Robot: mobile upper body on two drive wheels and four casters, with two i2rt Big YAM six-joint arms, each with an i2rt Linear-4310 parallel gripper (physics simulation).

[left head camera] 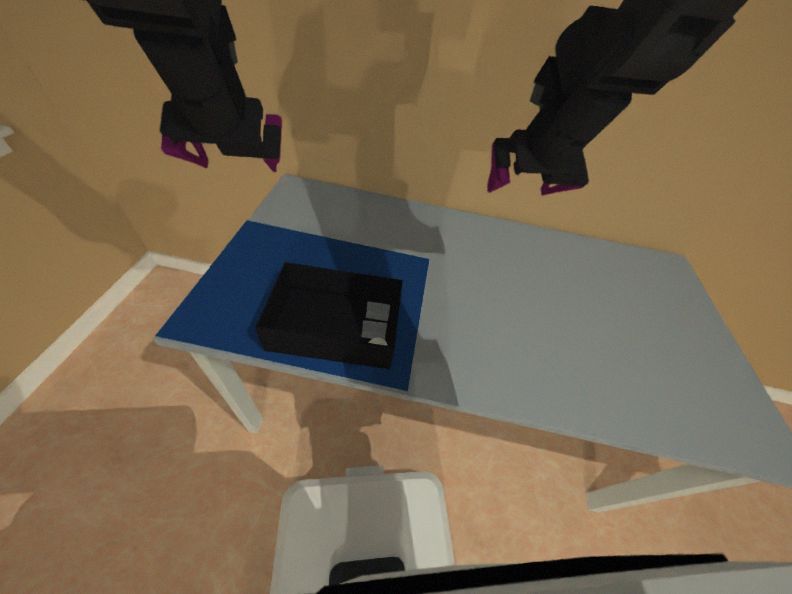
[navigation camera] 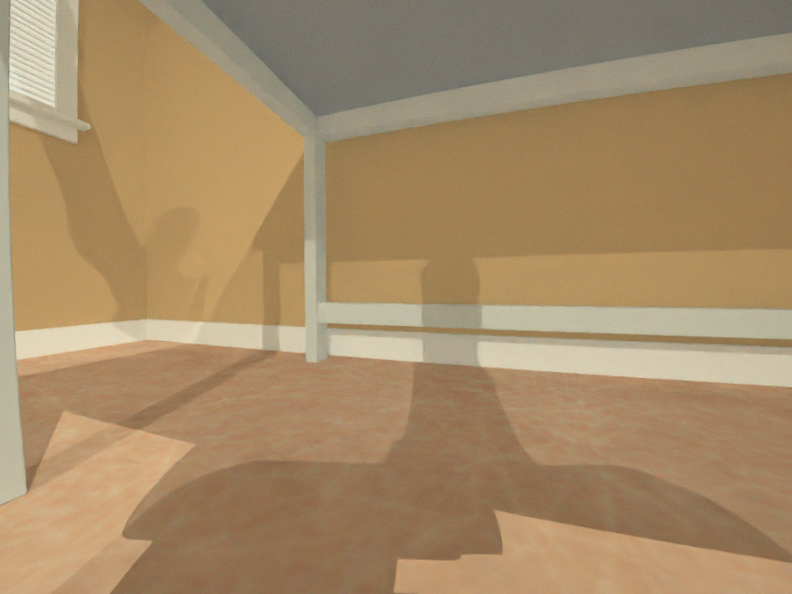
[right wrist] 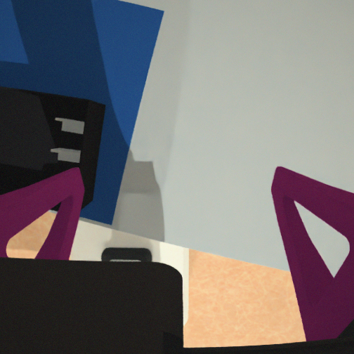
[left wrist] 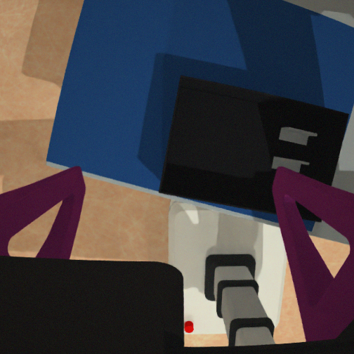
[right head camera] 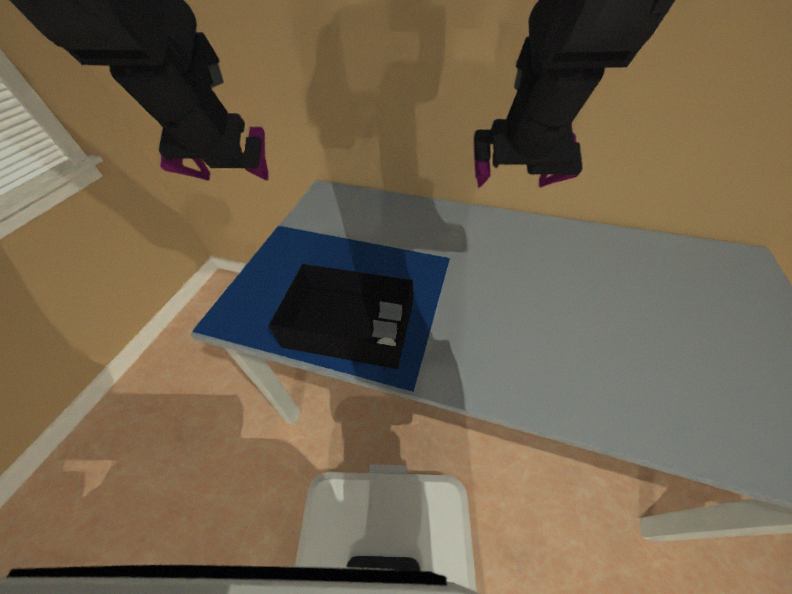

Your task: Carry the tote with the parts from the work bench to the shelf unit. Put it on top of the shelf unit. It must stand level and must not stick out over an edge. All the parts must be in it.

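Frame: origin at the left arm's base, x ahead, y left, z up, level; centimetres.
Seen in the pictures: left gripper, fingertip midpoint: (left head camera: pixel 241 166) (right head camera: pixel 238 176); right gripper, fingertip midpoint: (left head camera: pixel 515 190) (right head camera: pixel 509 183).
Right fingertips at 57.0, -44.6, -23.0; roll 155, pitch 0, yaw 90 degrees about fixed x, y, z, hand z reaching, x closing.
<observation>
Offsets run from my right fingertips to a thing's top centre, as dx, dy, dz. "*": to the spot under its first point. Level surfaces: height alone.
The black open tote @(+0.3, +31.2, -31.6) (left head camera: pixel 319 348) (right head camera: pixel 332 346) (left wrist: pixel 215 184) (right wrist: pixel 94 150) stands on the blue mat @(dz -41.6) (left head camera: pixel 223 281) (right head camera: pixel 255 281) (left wrist: pixel 110 115) (right wrist: pixel 145 50) at the left of the work bench @(dz -41.8) (left head camera: pixel 575 306) (right head camera: pixel 594 319) (right wrist: pixel 240 125). In it, two grey angled parts @(* +3.8, +20.3, -40.3) (left head camera: pixel 378 311) @(* -2.0, +21.6, -40.1) (right head camera: pixel 385 329) (left wrist: pixel 295 136) (right wrist: pixel 72 126) and a pale round part @(-7.7, +21.2, -38.9) (left head camera: pixel 378 341) (right head camera: pixel 386 342) lie near its right wall. My left gripper (left head camera: pixel 240 167) (right head camera: pixel 237 177) (left wrist: pixel 178 177) is open, above the bench and apart from the tote. My right gripper (left head camera: pixel 516 191) (right head camera: pixel 510 185) (right wrist: pixel 177 177) is open, above and right of the tote. The shelf unit does not show.
My white base (left head camera: pixel 425 511) (right head camera: pixel 451 511) stands before the bench's near edge. In the navigation camera, bench legs (navigation camera: pixel 314 255) (navigation camera: pixel 9 319) and a low crossbar (navigation camera: pixel 575 320) stand under the bench top. Walls rise behind the bench and at the left, with a window @(* +62.2, +145.3, -16.9) (navigation camera: pixel 31 51).
</observation>
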